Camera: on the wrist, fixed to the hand. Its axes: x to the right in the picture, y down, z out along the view.
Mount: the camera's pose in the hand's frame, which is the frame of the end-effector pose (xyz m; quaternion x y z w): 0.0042 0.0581 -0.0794 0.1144 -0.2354 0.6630 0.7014
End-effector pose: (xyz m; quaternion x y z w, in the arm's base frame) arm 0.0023 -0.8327 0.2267 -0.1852 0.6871 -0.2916 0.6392
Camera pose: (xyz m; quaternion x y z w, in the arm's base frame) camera -0.0696 -0.7781 0.1874 0.3301 0.4209 0.1842 0.8246
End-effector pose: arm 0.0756 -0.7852 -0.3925 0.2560 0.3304 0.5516 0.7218
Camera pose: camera -0.0204 -0.7656 -0.4023 0.6110 -0.0448 0.7674 0.1891
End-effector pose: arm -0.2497 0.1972 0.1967 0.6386 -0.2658 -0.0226 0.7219
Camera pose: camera -0.2312 0.2785 0.2490 0.3489 -0.7823 0.3428 0.3857
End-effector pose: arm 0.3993 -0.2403 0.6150 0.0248 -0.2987 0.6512 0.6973
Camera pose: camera 0.3761 -0.1942 0.5312 -0.0524 0.3156 -0.9473 0.0158
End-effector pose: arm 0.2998 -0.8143 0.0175 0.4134 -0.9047 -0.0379 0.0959
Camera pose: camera 0.2703 -0.7785 0.1044 0.3078 0.9355 -0.0432 0.1679
